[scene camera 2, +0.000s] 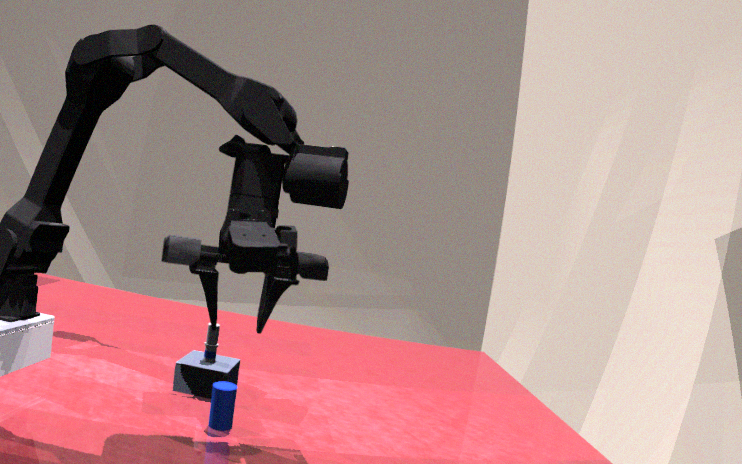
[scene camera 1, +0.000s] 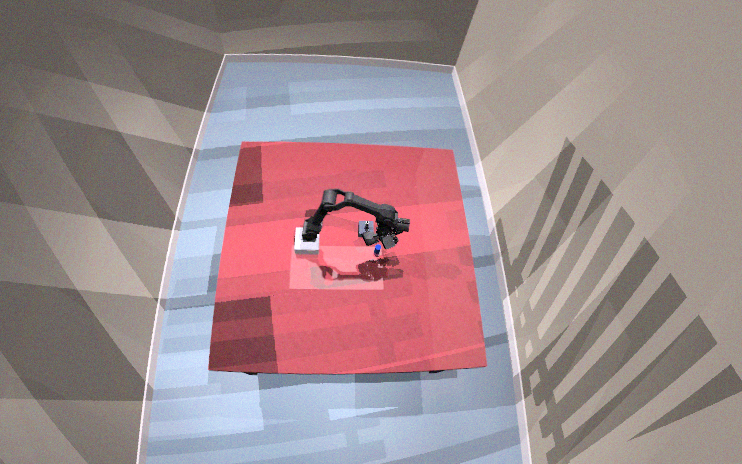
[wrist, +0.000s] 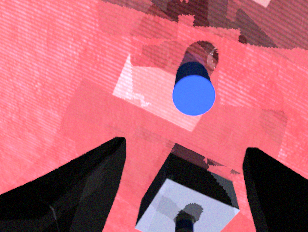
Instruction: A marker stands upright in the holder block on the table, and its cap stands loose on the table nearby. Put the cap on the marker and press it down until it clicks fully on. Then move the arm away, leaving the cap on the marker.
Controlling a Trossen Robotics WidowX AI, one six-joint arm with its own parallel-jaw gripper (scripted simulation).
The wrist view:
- my gripper: 184, 151
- blue cap: 193, 93
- holder block: 204, 181
